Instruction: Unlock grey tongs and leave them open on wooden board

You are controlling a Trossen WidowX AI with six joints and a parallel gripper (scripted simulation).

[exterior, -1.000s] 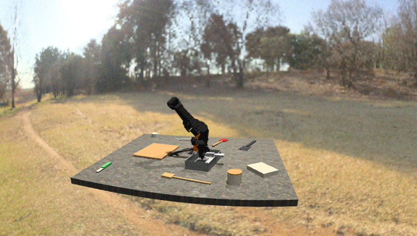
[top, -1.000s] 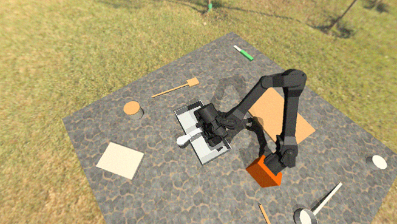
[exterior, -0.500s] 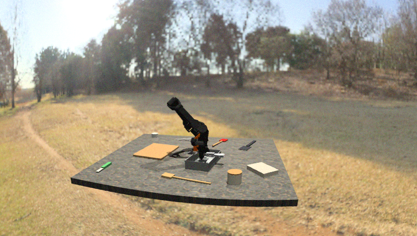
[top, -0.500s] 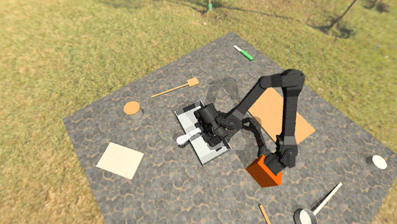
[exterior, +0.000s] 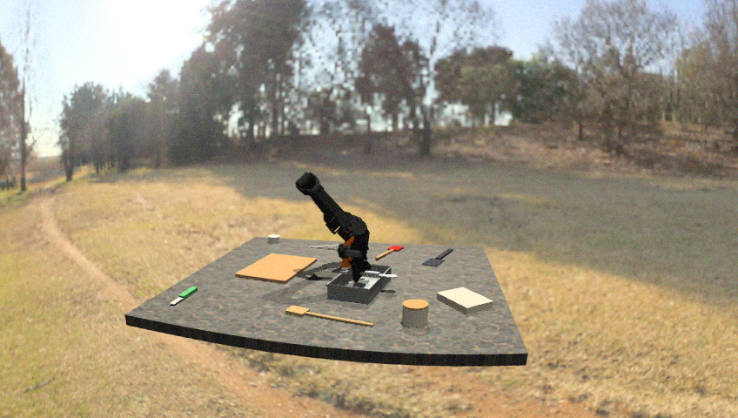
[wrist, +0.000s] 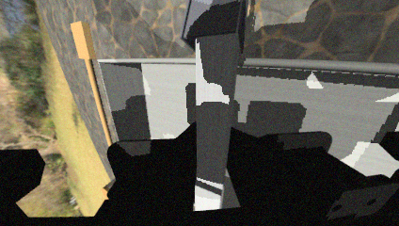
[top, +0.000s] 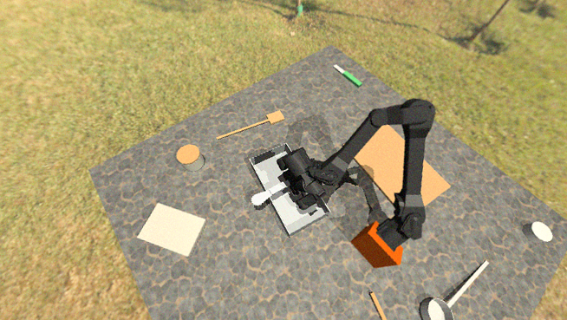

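My gripper tip is now 20 mm past the roasting tin and 20 mm to the right of it. Round my gripper tip: cork-topped jar: 290 mm ahead, 240 mm to the left; wooden board: 200 mm behind, 380 mm to the right, 30 mm below; cream block: 100 mm ahead, 410 mm to the left, 20 mm below.
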